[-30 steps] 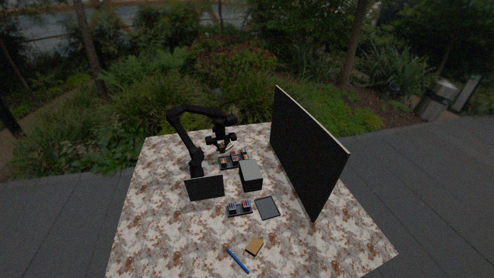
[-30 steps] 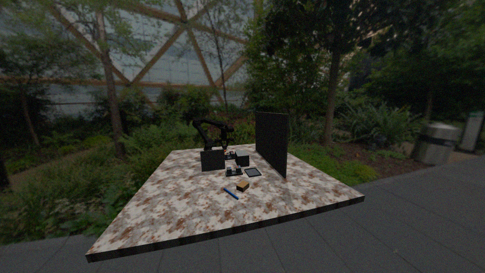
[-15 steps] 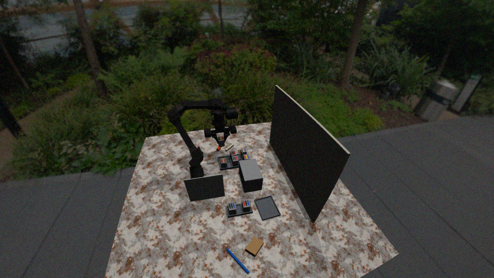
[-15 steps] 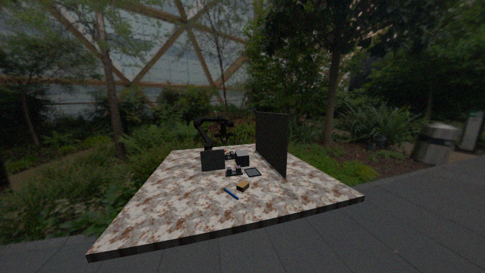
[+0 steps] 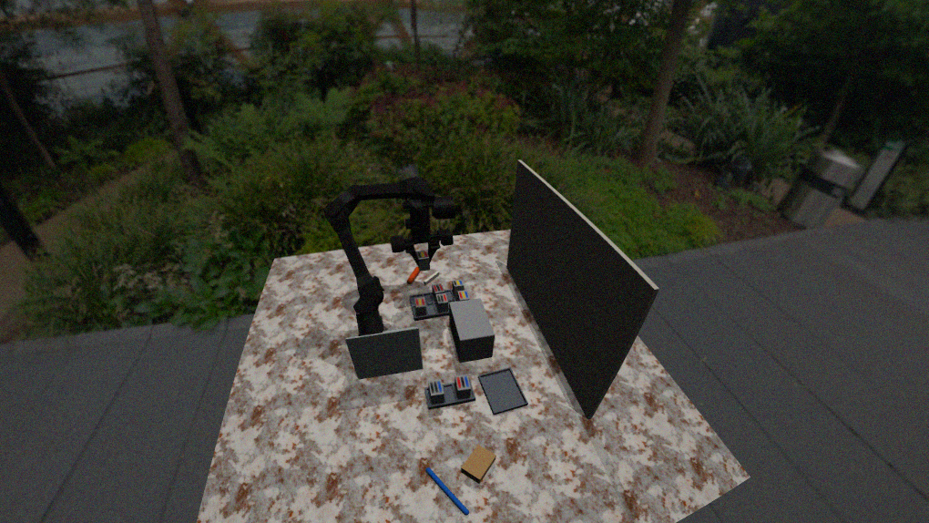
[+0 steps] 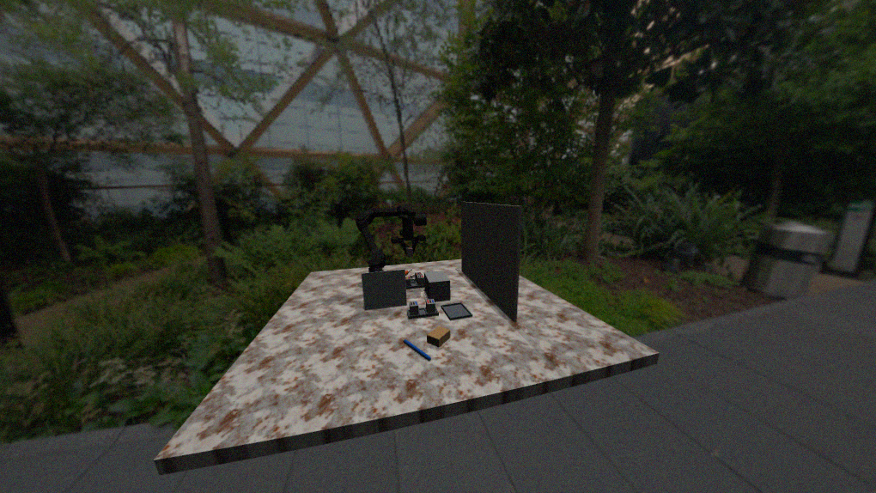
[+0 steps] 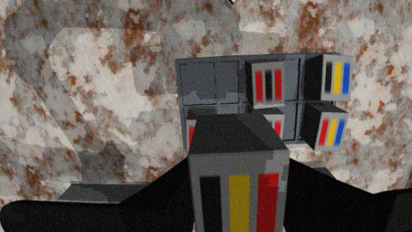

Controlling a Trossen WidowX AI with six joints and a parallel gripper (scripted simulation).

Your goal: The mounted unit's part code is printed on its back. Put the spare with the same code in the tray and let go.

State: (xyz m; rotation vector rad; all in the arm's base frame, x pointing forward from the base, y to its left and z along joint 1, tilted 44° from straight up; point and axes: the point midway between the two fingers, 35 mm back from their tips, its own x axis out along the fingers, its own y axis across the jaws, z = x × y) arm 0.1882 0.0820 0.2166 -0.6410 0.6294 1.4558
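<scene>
Now: gripper tip 130 mm short of the flat grey tray, 400 mm to the left of it and 170 mm above it. The rest, counted from my gripper tip: spare block (20 mm above); then tall grey panel (340 mm ahead, 210 mm to the right, 50 mm above); then grey mounted unit (100 mm ahead, 190 mm to the right, 120 mm below).
</scene>
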